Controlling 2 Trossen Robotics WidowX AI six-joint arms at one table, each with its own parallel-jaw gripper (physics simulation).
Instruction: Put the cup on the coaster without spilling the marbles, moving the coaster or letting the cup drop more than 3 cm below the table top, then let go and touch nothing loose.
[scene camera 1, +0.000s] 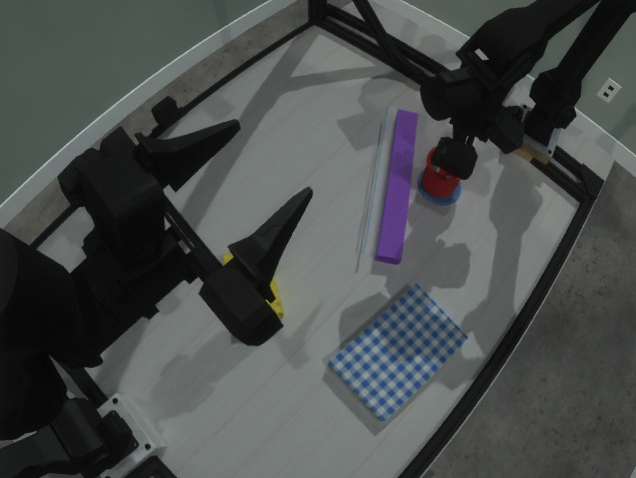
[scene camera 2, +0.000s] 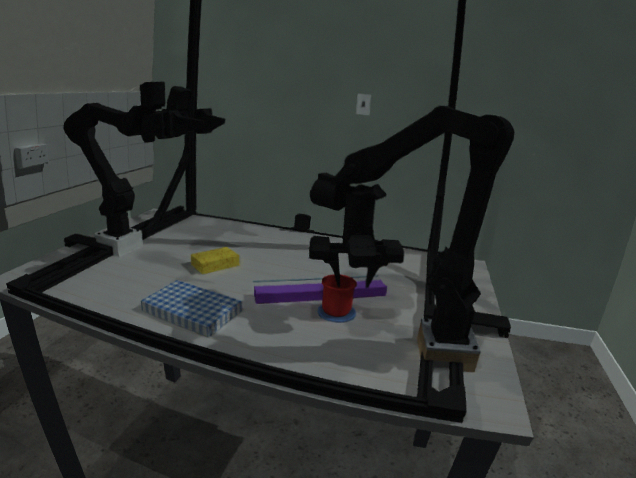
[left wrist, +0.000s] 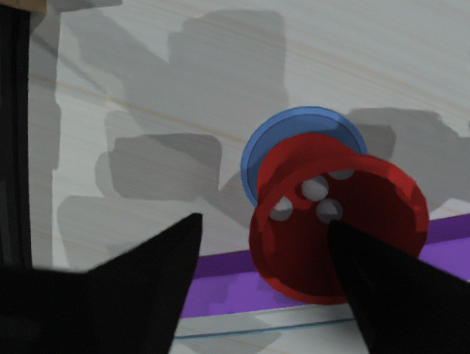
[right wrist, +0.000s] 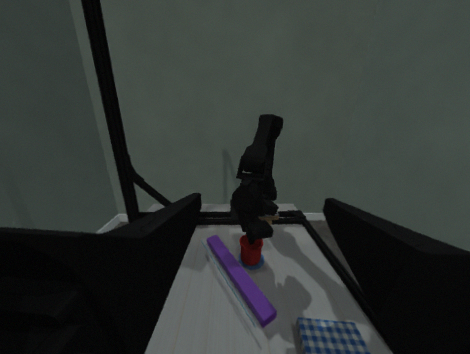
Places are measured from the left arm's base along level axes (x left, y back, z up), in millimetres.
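Where they show: left gripper, between the fingertips: (scene camera 2: 352, 286) (left wrist: 265, 226) (right wrist: 247, 237); right gripper, between the fingertips: (scene camera 1: 272, 154) (scene camera 2: 214, 121) (right wrist: 261, 201); left arm's base, origin of its link: (scene camera 1: 536, 128) (scene camera 2: 450, 334); right arm's base, origin of its link: (scene camera 1: 111, 439) (scene camera 2: 118, 232).
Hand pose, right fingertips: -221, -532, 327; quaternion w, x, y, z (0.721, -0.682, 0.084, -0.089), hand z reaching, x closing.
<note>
Things, the pixels of their centre, and the offset from my right fingertips, as dx, dy, dz. "*": a spot on its surface instead.
- red cup, middle of its body: (left wrist: 317, 202) (scene camera 1: 442, 173) (scene camera 2: 337, 296) (right wrist: 250, 250) +97, +312, -337
- blue round coaster, middle of its body: (left wrist: 303, 171) (scene camera 1: 439, 184) (scene camera 2: 336, 311) (right wrist: 251, 258) +101, +313, -373
- purple bar, middle of its body: (left wrist: 337, 280) (scene camera 1: 393, 177) (scene camera 2: 320, 288) (right wrist: 230, 270) +25, +269, -362
- thin clear pane with a blue edge, a spot on its surface: (left wrist: 265, 329) * -22, +315, -348
- blue checked block, middle of its body: (scene camera 1: 400, 352) (scene camera 2: 191, 306) +181, +15, -362
- yellow sponge, middle of its body: (scene camera 1: 252, 286) (scene camera 2: 215, 259) -59, -21, -360
The red cup (scene camera 1: 441, 186) (scene camera 2: 336, 301) (left wrist: 302, 150) (right wrist: 250, 256) stands upright on the blue round coaster (scene camera 1: 441, 201) (scene camera 2: 336, 317) (left wrist: 311, 117) (right wrist: 261, 261). Several pale marbles (left wrist: 315, 189) lie inside it. My left gripper (scene camera 2: 353, 285) (left wrist: 265, 226) is open over the cup. One finger reaches over or into the cup mouth, the other is outside the rim with a gap; whether a finger touches the cup I cannot tell. In scene camera 1 these fingertips are hidden. My right gripper (scene camera 1: 273, 156) is open and empty, high above the table and far from the cup.
A purple bar (scene camera 1: 398, 195) (scene camera 2: 287, 293) (left wrist: 225, 291) (right wrist: 245, 286) lies close beside the cup, with a thin clear pane with a blue edge (left wrist: 265, 329) along it. A blue checked block (scene camera 1: 398, 354) (scene camera 2: 191, 305) and a yellow sponge (scene camera 2: 214, 260) lie farther off.
</note>
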